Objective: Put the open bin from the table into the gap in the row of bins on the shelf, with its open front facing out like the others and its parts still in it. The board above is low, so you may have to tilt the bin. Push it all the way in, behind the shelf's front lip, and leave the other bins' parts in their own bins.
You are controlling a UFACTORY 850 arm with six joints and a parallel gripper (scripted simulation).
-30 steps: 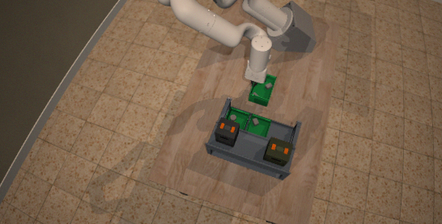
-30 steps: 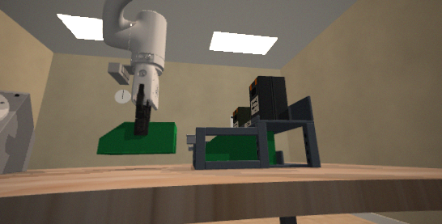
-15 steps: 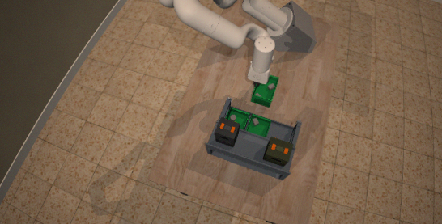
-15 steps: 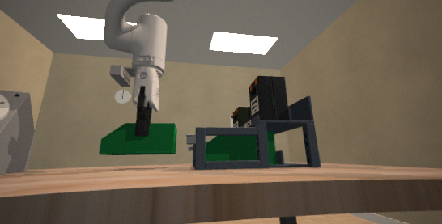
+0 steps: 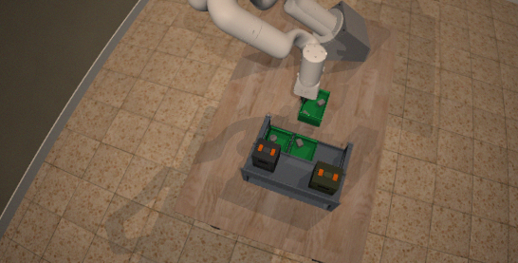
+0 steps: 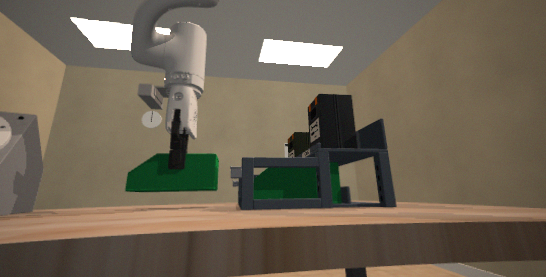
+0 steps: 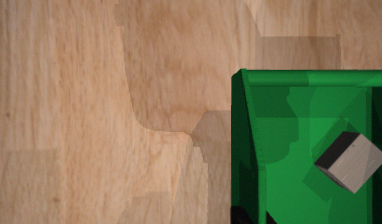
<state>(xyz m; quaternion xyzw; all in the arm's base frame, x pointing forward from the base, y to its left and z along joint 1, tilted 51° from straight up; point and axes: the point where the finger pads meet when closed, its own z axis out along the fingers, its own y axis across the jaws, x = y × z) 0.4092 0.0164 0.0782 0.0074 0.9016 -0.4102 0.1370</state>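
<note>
Now: the green bin 5 cm to the left of my hand and 2 cm below it. Round my hand: olive box 35 cm ahead, 13 cm to the left, 5 cm above; then grey shelf 26 cm ahead, 3 cm to the left, 3 cm below; then black box 31 cm ahead, 10 cm to the right, 6 cm above.
</note>
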